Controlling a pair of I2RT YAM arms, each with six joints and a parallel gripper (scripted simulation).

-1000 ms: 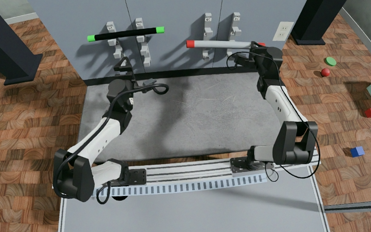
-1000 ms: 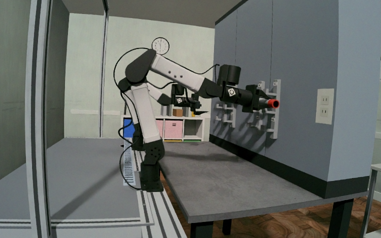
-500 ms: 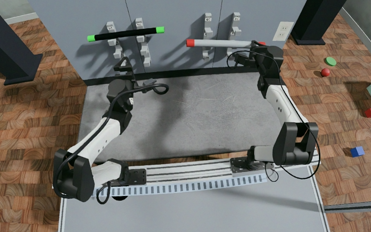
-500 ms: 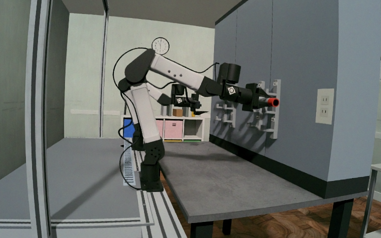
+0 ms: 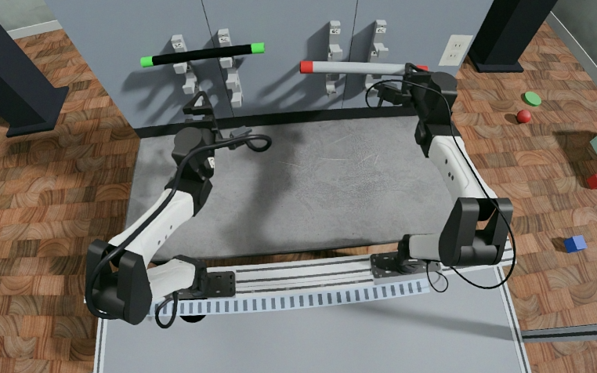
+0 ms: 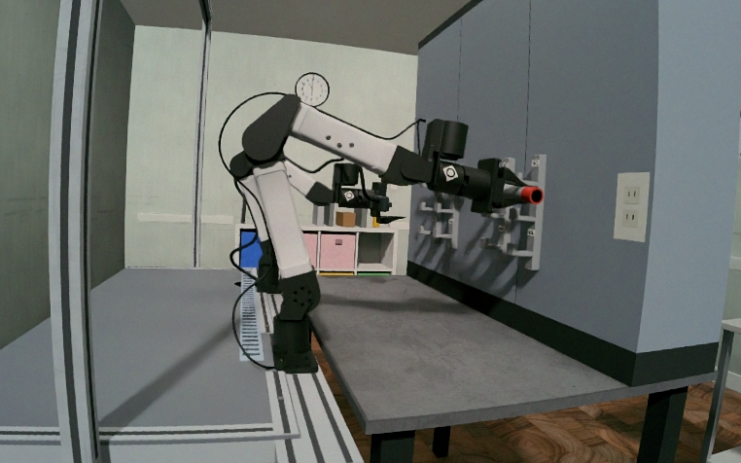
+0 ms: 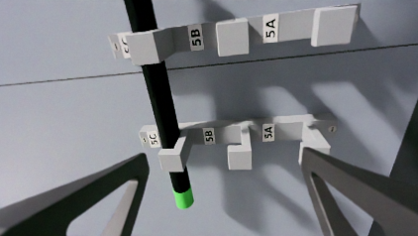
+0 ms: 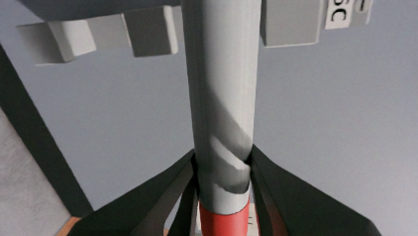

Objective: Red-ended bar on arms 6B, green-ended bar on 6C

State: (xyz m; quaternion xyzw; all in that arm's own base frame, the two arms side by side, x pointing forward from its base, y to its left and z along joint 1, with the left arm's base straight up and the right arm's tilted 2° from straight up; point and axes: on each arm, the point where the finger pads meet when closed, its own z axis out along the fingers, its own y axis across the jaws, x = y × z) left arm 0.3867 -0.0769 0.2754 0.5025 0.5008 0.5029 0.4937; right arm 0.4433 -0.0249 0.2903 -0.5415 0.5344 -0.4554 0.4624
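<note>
Right now the red-ended bar is 120 mm to the left of my right hand and 10 mm above it. Also, from my right hand: blue-grey wall: 220 mm ahead, 320 mm to the left, 140 mm above; outlet plate: 90 mm ahead, 190 mm to the right, 10 mm below; rack strip: 60 mm ahead, 190 mm to the left, 30 mm below.
Right now my left hand is 120 mm short of the green-ended bar and 70 mm below it. The rest, counted from my left hand: red-ended bar (50 mm ahead, 410 mm to the right, 30 mm above); then blue-grey wall (260 mm ahead, 210 mm to the right, 170 mm above); then rack strip (110 mm ahead, 340 mm to the right, 10 mm below).
</note>
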